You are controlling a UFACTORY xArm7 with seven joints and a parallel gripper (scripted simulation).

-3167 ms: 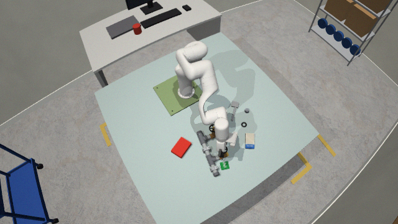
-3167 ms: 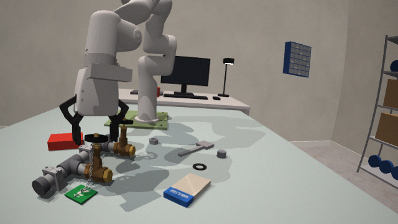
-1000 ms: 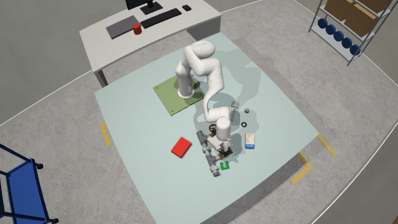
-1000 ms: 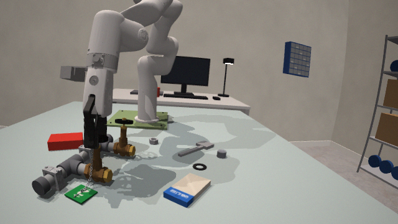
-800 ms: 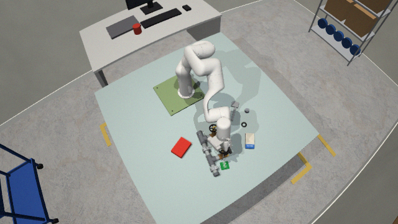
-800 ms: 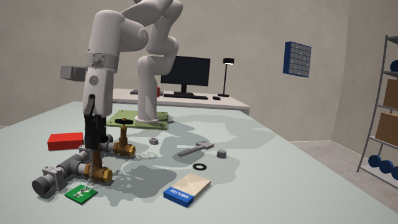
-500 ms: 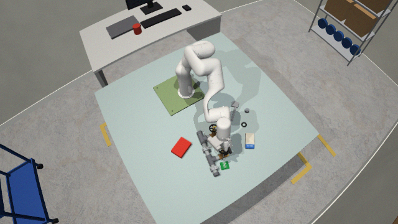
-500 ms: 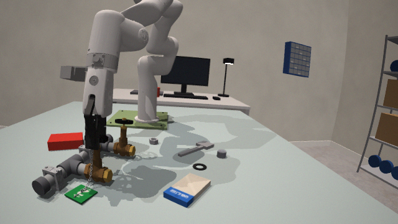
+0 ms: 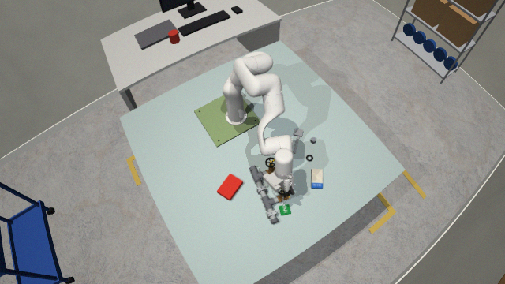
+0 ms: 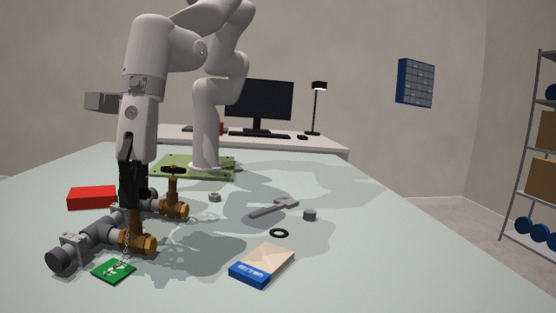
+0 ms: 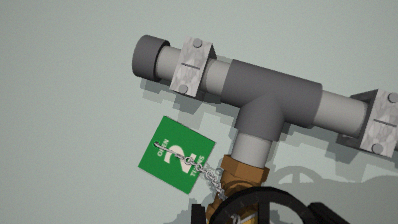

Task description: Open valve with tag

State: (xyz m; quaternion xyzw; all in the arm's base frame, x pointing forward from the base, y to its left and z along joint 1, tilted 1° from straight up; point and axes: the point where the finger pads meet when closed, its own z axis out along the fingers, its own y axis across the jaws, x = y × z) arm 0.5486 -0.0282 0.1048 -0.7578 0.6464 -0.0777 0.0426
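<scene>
The green tag is 10 cm below my hand, 8 cm ahead of it and 2 cm to the right of it. From my hand the other things lie so: box 22 cm to the left, 10 cm below, 1 cm ahead; nut 28 cm behind, 10 cm to the left, 10 cm below; red block 20 cm to the right, 17 cm behind, 9 cm below.
</scene>
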